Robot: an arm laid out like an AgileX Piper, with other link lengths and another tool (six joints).
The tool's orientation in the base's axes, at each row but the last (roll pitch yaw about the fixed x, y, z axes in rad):
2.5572, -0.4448, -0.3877
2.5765, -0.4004, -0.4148
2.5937, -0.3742, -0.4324
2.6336, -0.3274, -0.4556
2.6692, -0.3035, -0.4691
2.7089, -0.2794, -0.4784
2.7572, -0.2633, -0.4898
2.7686, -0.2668, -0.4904
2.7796, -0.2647, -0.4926
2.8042, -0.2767, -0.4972
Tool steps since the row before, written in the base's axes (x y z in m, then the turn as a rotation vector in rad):
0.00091, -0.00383, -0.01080, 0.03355, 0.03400, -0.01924
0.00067, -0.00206, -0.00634, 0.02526, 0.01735, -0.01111
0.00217, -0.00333, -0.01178, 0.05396, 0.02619, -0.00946
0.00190, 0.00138, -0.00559, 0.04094, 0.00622, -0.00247
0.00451, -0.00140, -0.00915, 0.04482, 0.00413, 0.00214
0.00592, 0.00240, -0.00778, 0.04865, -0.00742, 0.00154
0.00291, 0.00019, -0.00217, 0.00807, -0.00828, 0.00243
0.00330, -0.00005, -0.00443, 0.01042, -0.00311, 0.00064
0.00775, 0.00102, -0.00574, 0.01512, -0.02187, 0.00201
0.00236, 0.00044, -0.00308, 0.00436, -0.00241, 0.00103
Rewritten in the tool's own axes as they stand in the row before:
-0.00258, -0.00325, 0.01072, 0.00816, -0.05074, -0.00334
-0.00114, -0.00206, 0.00627, 0.01052, -0.03085, -0.00001
-0.00117, -0.00455, 0.01151, 0.03193, -0.05143, -0.00479
-0.00076, -0.00456, 0.00392, 0.03143, -0.02708, 0.00012
0.00171, -0.00531, 0.00866, 0.03701, -0.02558, -0.00257
0.00184, -0.00802, 0.00579, 0.04522, -0.01912, 0.00369
0.00183, -0.00245, 0.00196, 0.01127, 0.00306, 0.00180
0.00166, -0.00325, 0.00415, 0.01045, -0.00281, 0.00125
0.00462, -0.00682, 0.00512, 0.02337, 0.00983, 0.00827
0.00095, -0.00258, 0.00278, 0.00507, -0.00009, 0.00036

